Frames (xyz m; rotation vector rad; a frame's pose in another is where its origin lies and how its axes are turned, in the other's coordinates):
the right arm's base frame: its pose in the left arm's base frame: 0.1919 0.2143 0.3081 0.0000 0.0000 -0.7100
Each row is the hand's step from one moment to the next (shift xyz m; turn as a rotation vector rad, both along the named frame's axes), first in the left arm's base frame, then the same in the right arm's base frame.
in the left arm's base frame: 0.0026 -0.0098 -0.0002 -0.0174 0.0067 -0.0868
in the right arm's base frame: 0.0084 -0.0057 -0.0002 -0.0176 -0.0063 -0.0868
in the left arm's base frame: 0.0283 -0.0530 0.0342 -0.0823 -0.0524 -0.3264
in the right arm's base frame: 0.0560 -0.0217 0.0342 -0.0283 -0.0934 -0.3264
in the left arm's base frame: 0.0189 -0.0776 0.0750 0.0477 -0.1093 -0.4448
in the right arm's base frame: 0.0649 -0.0465 0.0750 0.1074 -0.0518 -0.4448
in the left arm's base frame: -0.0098 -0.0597 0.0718 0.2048 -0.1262 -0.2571
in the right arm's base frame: 0.0315 -0.0517 0.0718 0.2376 0.0378 -0.2571
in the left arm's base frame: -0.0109 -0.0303 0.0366 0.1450 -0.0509 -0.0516
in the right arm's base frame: 0.0115 -0.0301 0.0366 0.1431 0.0559 -0.0516
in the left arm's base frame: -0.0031 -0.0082 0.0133 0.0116 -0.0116 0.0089
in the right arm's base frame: 0.0030 -0.0082 0.0133 0.0164 -0.0012 0.0089
